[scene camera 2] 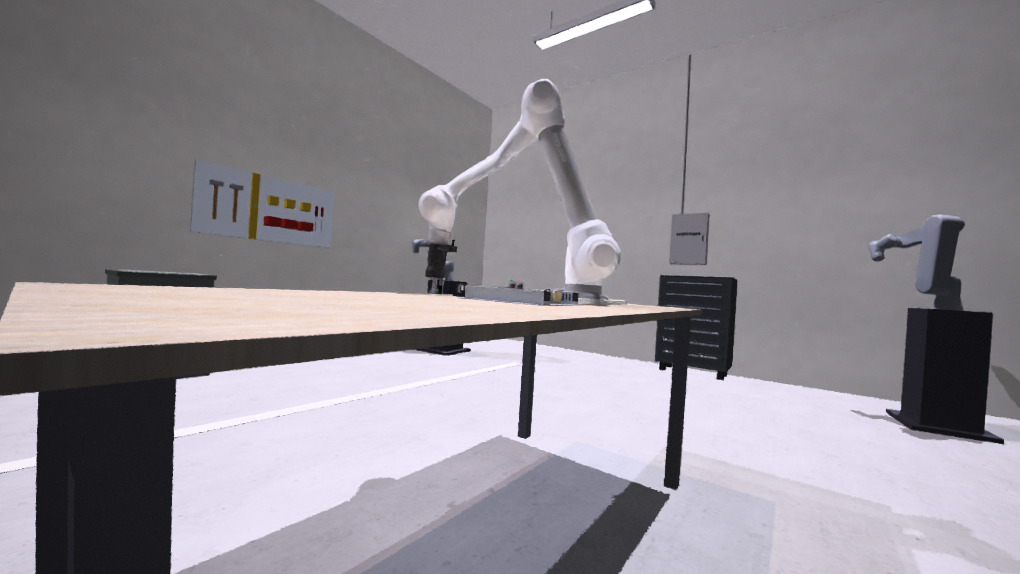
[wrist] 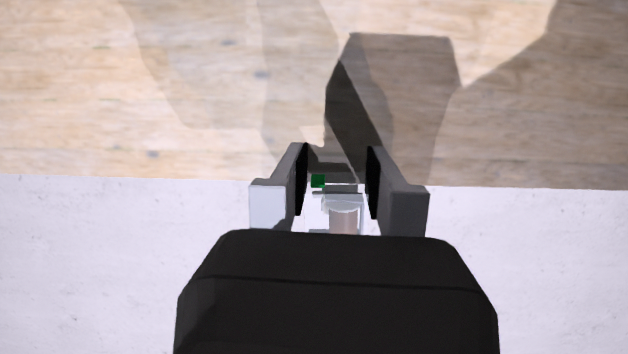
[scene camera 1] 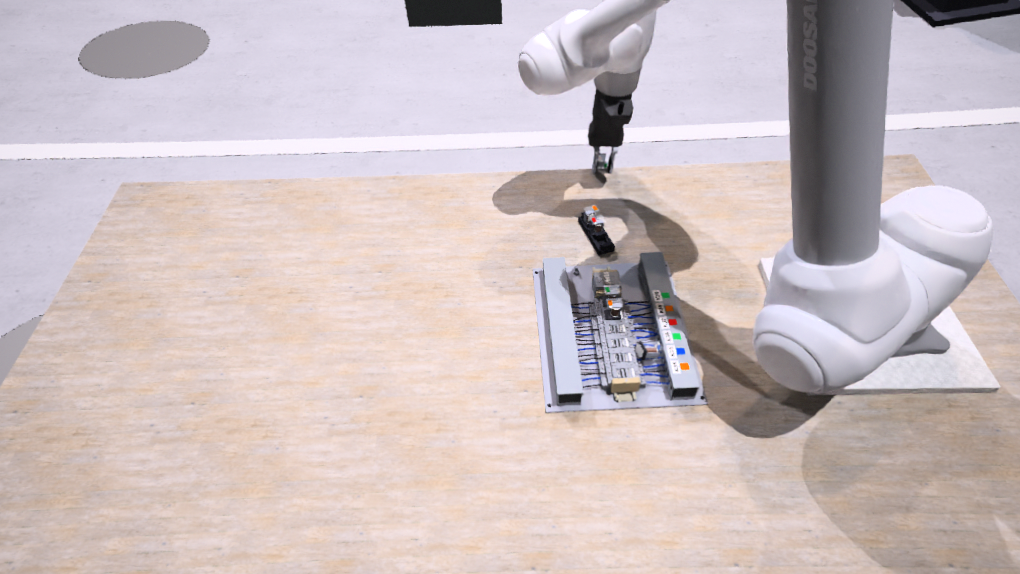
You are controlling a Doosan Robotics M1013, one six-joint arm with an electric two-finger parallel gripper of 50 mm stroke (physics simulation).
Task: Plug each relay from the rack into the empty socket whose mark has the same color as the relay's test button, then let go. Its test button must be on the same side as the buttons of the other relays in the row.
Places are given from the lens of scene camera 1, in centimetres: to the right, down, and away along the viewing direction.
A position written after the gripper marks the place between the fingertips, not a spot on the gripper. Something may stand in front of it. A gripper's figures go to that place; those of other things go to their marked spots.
gripper (scene camera 1: 601,170): 21, -27, 142
grey panel (scene camera 1: 654,394): 24, 18, 105
